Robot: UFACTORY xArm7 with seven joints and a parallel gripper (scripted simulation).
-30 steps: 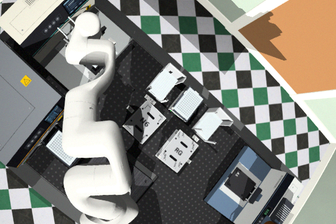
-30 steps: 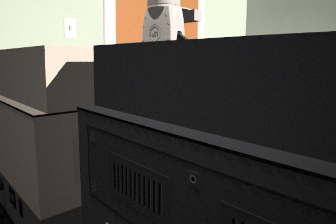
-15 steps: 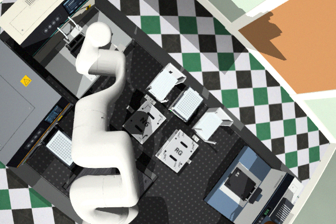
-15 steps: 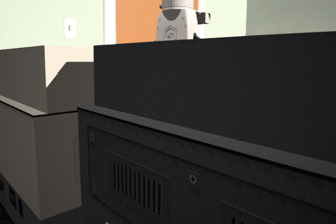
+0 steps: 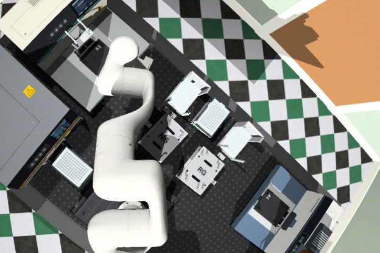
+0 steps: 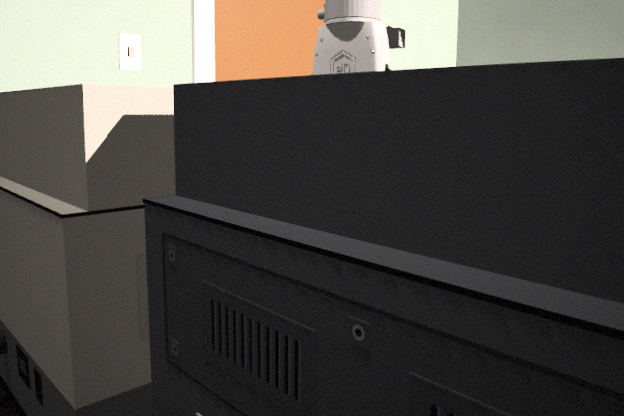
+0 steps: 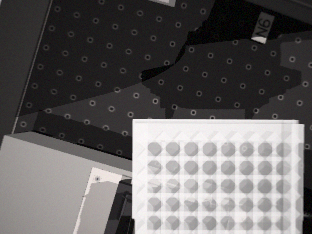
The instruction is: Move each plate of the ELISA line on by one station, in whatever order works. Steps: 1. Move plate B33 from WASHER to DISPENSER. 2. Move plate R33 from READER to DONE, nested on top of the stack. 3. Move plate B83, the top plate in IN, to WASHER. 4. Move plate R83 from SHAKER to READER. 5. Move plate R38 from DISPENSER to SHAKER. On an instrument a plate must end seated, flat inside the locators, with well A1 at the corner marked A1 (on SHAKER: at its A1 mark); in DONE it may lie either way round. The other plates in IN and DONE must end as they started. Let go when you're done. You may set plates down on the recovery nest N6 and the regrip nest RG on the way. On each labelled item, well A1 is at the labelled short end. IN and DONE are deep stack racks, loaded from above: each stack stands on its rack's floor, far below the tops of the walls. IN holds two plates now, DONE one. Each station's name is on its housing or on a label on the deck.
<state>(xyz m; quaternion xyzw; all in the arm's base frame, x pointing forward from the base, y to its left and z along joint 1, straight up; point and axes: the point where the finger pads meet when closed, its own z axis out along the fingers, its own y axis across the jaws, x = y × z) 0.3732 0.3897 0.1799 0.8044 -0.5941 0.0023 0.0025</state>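
Right now my hand is 50 mm past the regrip nest RG, 490 mm to the left of it and 170 mm above it. From my hand the other things lie so: dark reader nest: 370 mm behind, 90 mm to the right, 120 mm below; then N6 nest: 50 mm behind, 280 mm to the right, 190 mm below.
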